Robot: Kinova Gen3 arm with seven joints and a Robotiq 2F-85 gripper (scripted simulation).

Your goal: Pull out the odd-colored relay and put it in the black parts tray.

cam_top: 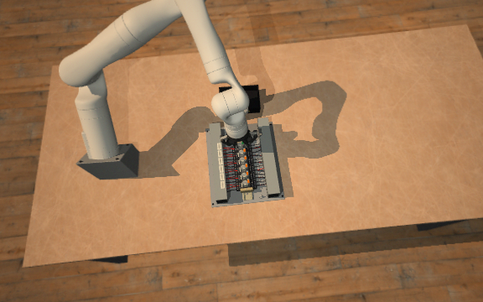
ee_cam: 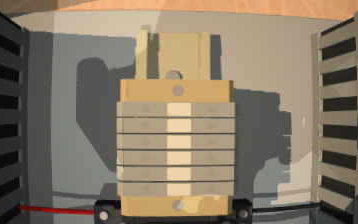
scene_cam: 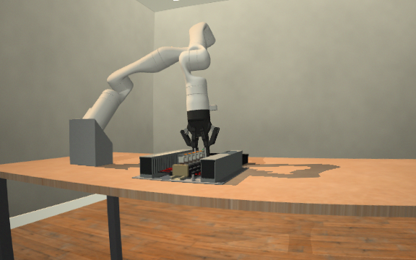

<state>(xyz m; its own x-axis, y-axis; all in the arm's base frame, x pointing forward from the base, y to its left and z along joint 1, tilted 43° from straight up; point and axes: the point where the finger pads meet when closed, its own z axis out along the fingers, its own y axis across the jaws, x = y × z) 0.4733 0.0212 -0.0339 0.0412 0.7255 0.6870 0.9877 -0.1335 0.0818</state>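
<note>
Right now my hand is 50 mm to the left of the relay panel and 30 mm above it. Round my hand: black parts tray 210 mm to the left, 40 mm below, 30 mm ahead.
</note>
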